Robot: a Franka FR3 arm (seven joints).
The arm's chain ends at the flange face. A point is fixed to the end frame.
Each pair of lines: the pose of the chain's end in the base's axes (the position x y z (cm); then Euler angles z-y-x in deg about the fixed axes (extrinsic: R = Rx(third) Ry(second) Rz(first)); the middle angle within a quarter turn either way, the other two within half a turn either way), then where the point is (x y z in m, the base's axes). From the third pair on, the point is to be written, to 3 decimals.
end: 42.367 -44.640 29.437 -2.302 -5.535 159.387
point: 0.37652 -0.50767 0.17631
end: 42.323 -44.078 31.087 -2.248 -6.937 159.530
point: 0.37285 -0.50131 0.19377
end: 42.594 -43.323 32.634 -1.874 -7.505 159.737
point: 0.374 -0.493 0.209
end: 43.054 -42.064 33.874 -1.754 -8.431 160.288
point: 0.377 -0.479 0.222
